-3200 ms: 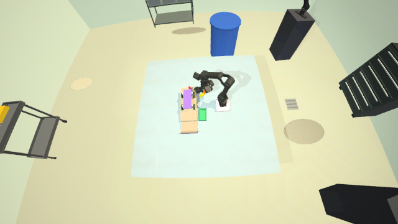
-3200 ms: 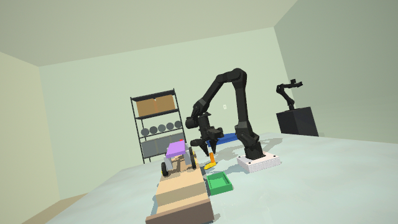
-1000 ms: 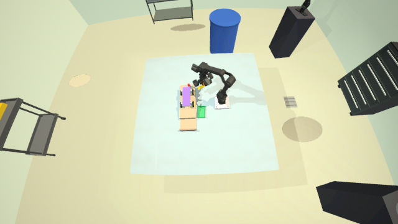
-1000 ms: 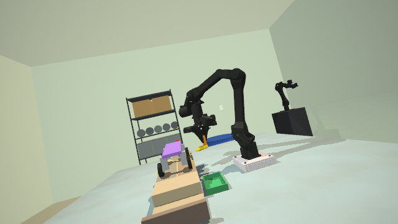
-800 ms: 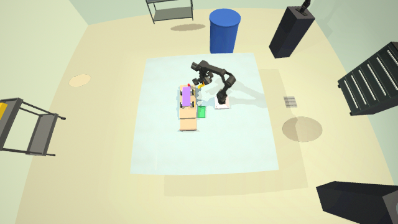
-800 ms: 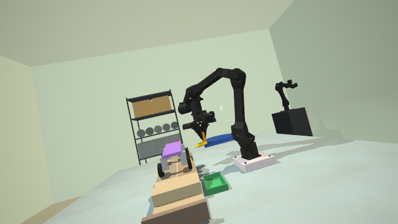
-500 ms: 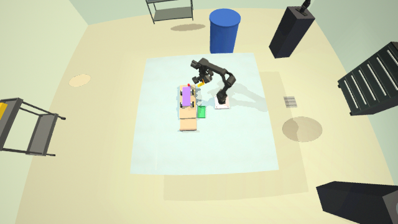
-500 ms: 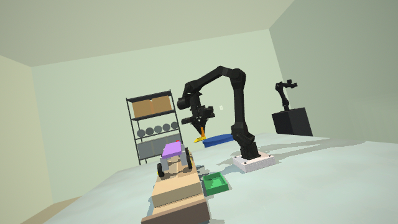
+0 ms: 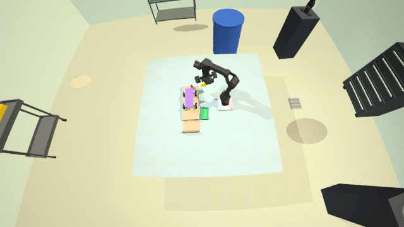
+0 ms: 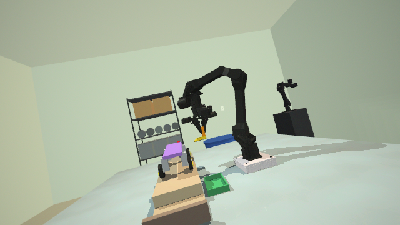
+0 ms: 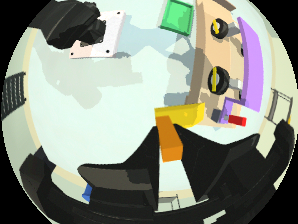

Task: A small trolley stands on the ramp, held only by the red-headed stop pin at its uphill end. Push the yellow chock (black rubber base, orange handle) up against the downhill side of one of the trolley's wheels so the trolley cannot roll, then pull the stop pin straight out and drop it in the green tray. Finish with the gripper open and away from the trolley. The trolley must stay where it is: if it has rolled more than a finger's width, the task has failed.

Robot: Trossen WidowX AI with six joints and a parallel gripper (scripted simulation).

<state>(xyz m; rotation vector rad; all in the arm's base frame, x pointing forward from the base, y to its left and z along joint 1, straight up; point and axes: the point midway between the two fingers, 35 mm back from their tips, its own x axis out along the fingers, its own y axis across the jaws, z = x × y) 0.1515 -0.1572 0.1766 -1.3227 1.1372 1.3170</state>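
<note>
My gripper tip is now 20 mm short of the yellow chock and 10 mm above it. Round my gripper tip: red-headed stop pin: 130 mm ahead, 40 mm below, 10 mm to the right; then tan ramp: 170 mm ahead, 130 mm below, 110 mm to the left; then trolley: 170 mm ahead, 100 mm to the left, 60 mm below.
</note>
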